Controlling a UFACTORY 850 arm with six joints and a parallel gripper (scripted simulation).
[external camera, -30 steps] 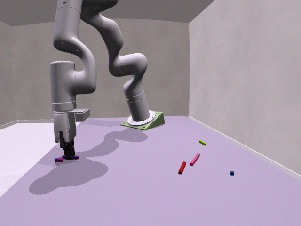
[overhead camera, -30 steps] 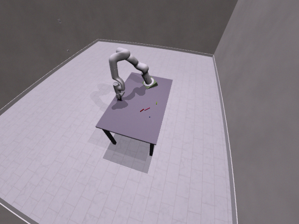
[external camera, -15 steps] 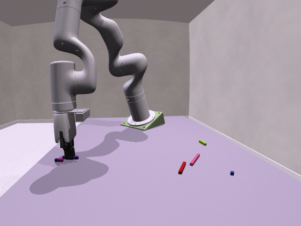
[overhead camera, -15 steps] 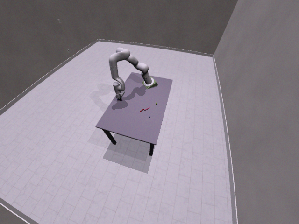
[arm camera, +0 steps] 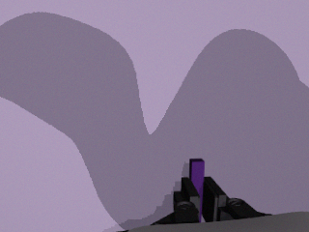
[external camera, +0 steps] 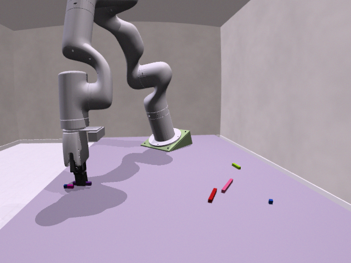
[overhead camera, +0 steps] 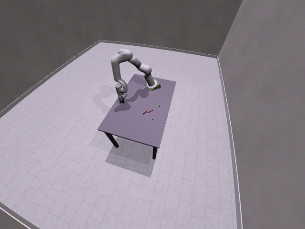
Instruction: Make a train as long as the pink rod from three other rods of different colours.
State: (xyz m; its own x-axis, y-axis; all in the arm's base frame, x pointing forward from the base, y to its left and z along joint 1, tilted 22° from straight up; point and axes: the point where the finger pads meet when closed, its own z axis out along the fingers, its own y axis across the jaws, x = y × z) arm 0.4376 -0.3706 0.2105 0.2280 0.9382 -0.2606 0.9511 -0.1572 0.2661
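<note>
The magenta rod lies 10 mm behind my hand, 40 mm to the right of it and 30 mm below it. From my hand the other things lie so: purple rod: 20 mm below; pink rod: 130 mm ahead, 430 mm to the left, 30 mm below; red rod: 160 mm ahead, 360 mm to the left, 30 mm below.
</note>
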